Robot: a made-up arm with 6 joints.
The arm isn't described. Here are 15 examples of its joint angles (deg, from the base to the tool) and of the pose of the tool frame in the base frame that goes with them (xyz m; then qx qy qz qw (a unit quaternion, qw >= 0)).
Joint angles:
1: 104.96 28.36 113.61 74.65 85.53 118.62
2: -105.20 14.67 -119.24 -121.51 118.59 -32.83
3: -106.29 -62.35 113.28 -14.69 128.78 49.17
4: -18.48 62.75 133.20 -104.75 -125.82 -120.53
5: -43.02 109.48 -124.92 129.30 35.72 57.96
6: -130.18 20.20 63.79 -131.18 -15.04 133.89
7: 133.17 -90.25 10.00 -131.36 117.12 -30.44
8: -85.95 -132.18 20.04 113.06 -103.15 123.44
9: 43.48 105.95 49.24 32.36 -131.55 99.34
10: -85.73 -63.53 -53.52 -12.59 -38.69 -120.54
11: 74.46 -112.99 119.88 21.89 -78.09 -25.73
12: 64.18 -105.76 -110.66 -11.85 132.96 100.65
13: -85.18 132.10 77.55 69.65 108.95 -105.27
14: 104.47 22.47 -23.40 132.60 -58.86 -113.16
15: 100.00 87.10 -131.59 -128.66 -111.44 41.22
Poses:
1: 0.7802 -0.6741 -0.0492 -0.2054 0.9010 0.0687 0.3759
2: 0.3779 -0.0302 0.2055 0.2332 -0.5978 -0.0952 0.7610
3: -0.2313 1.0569 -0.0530 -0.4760 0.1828 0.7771 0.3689
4: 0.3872 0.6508 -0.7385 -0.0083 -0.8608 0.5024 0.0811
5: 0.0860 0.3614 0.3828 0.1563 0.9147 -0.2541 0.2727
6: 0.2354 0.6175 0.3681 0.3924 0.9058 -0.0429 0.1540
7: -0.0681 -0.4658 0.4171 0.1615 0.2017 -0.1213 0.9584
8: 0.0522 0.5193 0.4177 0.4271 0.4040 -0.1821 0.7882
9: 0.1750 -0.6645 -0.5999 0.4082 0.4229 -0.7930 0.1600
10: -0.4123 -0.1279 0.1176 0.5205 -0.2110 -0.6322 0.5337
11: -0.6800 -1.0328 0.0363 0.9661 -0.0189 -0.2361 0.1028
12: -0.6971 -0.0354 0.4940 -0.6023 -0.0066 0.6337 0.4854
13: -0.1287 0.7425 0.2767 0.9517 -0.1169 0.0532 0.2787
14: -0.3518 -0.1753 0.1063 0.3060 -0.8113 -0.0444 0.4962
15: -0.0021 0.0682 -0.7247 -0.5505 -0.0450 0.1434 0.8212
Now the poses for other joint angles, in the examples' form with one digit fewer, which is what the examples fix.
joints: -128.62 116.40 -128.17 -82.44 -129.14 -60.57
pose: -0.321 -0.390 0.917 -0.295 0.350 0.885 0.085
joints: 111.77 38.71 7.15 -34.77 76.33 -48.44
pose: -0.140 -0.372 0.189 -0.711 -0.559 0.377 0.200
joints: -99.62 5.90 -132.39 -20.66 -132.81 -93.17
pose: 0.713 0.182 -0.283 -0.796 -0.417 -0.081 0.431
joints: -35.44 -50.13 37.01 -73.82 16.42 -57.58
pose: -0.198 0.633 -0.528 -0.651 -0.245 -0.295 0.656
